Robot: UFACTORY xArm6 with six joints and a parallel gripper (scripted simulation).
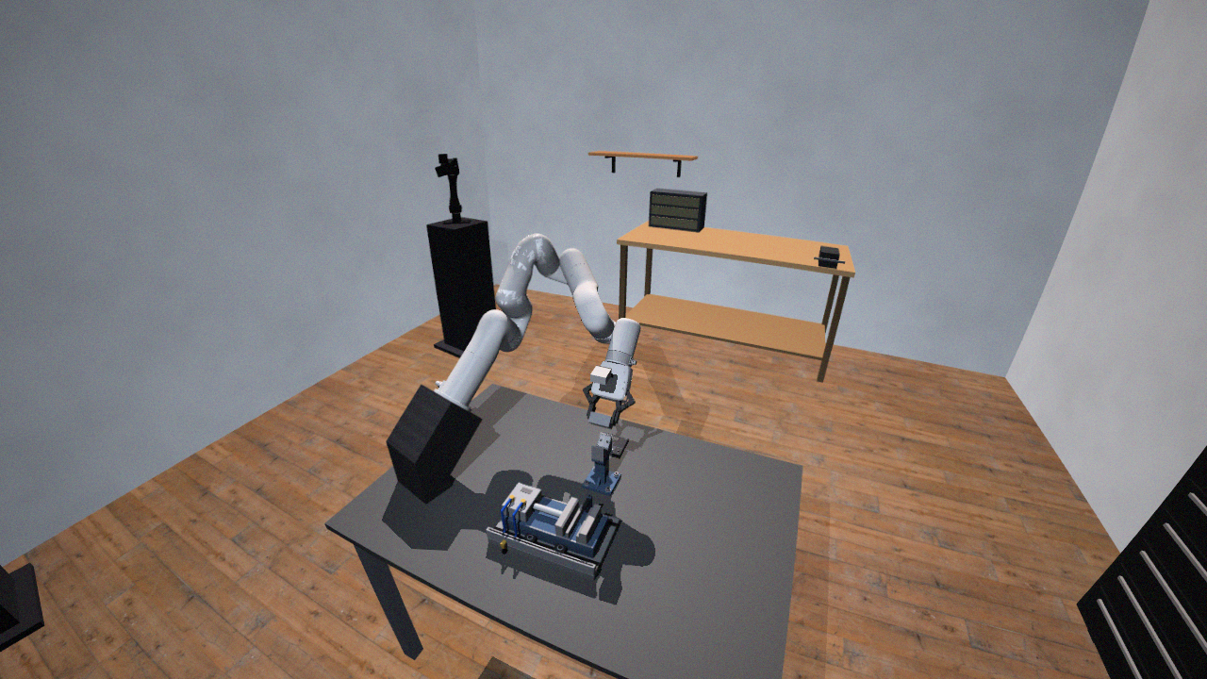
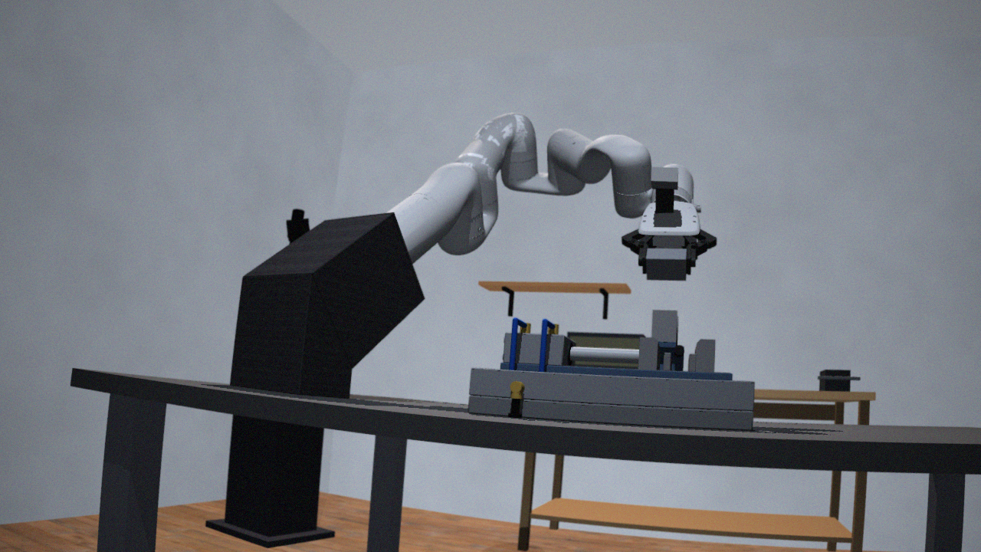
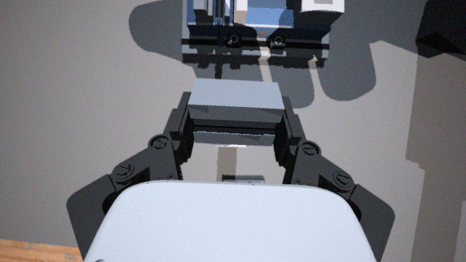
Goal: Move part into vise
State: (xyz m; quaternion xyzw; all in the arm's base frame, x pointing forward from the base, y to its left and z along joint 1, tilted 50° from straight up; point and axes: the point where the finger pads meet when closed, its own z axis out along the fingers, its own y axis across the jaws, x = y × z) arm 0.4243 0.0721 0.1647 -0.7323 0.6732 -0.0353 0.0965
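Right now my hand is right at the part. Also, from my hand: moving jaw 4 cm ahead, 22 cm to the right, 17 cm below; work stop 6 cm ahead, 17 cm to the right, 15 cm below; fixed jaw 10 cm ahead, 21 cm to the right, 17 cm below.
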